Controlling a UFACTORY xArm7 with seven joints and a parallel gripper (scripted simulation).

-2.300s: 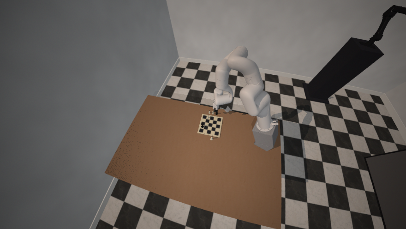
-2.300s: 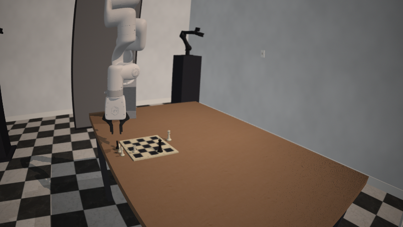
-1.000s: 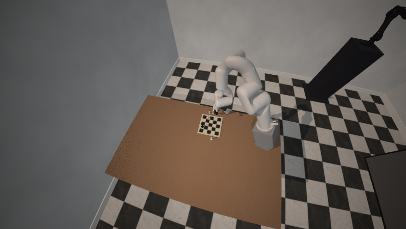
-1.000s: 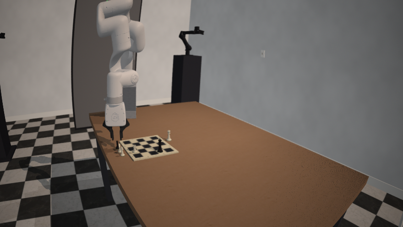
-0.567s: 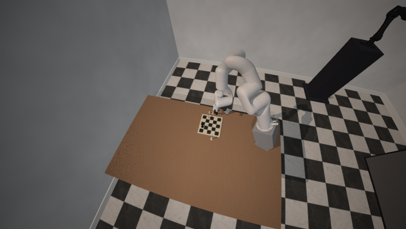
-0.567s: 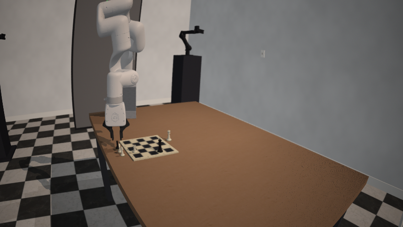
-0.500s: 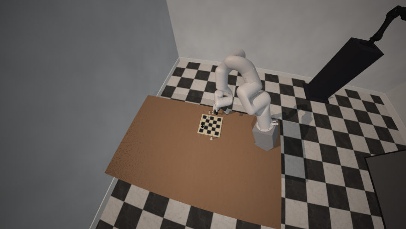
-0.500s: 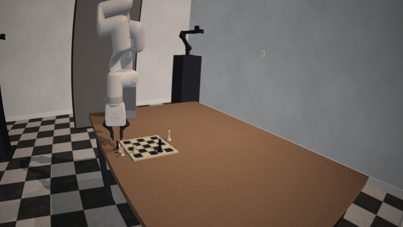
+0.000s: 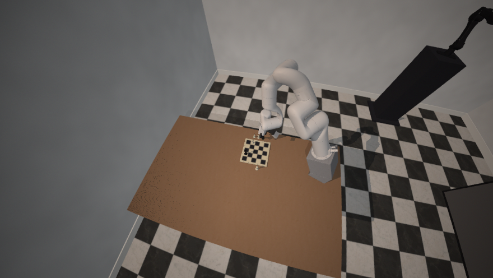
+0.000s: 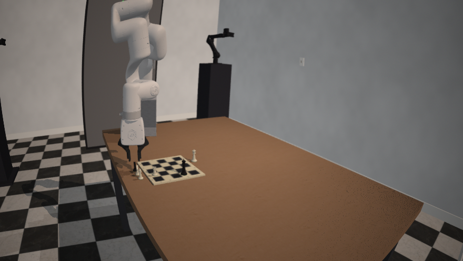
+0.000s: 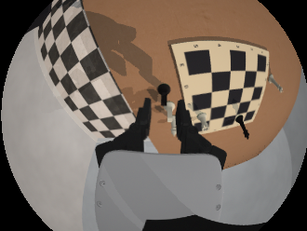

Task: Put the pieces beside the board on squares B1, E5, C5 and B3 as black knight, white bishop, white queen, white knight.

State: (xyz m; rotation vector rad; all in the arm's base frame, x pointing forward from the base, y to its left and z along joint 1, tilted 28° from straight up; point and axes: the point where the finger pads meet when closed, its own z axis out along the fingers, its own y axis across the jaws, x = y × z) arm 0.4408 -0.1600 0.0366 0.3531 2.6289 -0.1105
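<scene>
The black knight is 50 mm below my hand. Round my hand: chessboard (40 mm ahead, 140 mm to the left, 60 mm below).
</scene>
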